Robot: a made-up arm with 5 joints.
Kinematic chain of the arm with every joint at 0, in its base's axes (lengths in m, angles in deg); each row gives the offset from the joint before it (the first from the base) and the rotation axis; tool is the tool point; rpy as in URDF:
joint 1: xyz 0.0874 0 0.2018 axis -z
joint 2: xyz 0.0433 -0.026 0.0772 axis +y
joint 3: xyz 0.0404 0 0.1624 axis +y
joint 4: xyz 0.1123 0 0.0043 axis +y
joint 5: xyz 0.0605 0.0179 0 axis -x
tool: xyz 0 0 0 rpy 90 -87.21 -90
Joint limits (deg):
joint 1: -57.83..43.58
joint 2: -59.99..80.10
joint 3: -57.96..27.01
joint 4: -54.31..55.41
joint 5: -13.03..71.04
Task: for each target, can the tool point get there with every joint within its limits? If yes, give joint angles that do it. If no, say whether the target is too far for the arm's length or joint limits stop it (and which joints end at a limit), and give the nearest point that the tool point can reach.
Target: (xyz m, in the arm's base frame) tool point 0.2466 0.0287 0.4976
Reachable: yes | joints -13.08 -27.22 -1.76 31.36 45.92
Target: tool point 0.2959 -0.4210 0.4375
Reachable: no: too far | nearest point 0.3404 -0.2520 0.4039 | short by 0.178 m
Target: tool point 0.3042 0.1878 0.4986
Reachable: yes | joints -42.51 19.21 -50.18 13.59 46.75
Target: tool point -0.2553 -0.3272 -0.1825
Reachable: no: too far | nearest point 0.1907 -0.1094 0.1066 | short by 0.574 m
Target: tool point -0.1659 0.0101 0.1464
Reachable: no: joint limits stop it (at a limit: joint 1, joint 2, joint 3, joint 4) | nearest point 0.1601 0.1003 0.1404 | short by 0.338 m
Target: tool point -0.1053 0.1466 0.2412
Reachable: no: joint limits stop it (at a limit: joint 2, joint 3, joint 4) | nearest point -0.0667 0.1173 0.5005 | short by 0.264 m
